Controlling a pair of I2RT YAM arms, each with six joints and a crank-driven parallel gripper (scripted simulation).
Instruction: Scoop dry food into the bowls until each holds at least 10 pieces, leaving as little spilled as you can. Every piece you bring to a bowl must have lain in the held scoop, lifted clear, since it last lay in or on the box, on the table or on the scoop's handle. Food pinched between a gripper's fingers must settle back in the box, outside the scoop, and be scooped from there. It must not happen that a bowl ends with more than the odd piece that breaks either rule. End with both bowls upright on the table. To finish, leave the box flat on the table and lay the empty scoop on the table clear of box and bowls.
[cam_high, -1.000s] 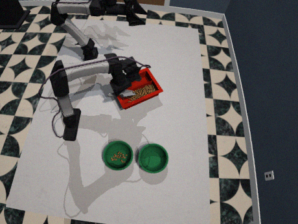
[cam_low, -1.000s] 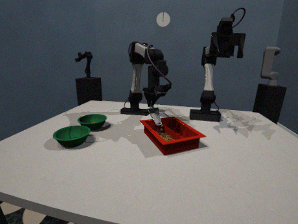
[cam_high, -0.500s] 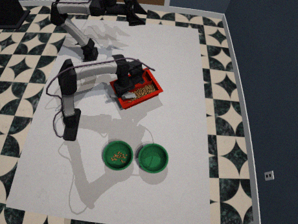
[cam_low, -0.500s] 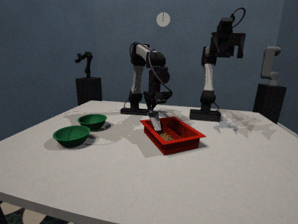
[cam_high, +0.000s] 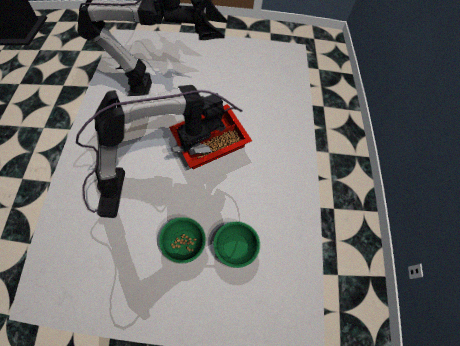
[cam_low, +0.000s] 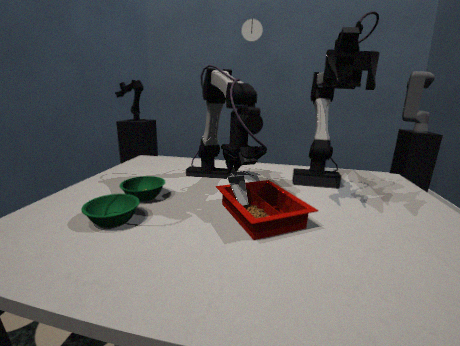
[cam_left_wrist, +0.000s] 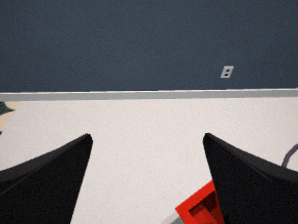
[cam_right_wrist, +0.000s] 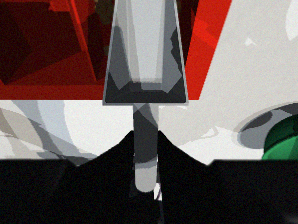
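Observation:
The red box lies 8 cm ahead of my right hand, 11 cm to the left of it and 7 cm below it. Also, from my right hand: grey scoop: 3 cm ahead, 2 cm to the left, 3 cm below.

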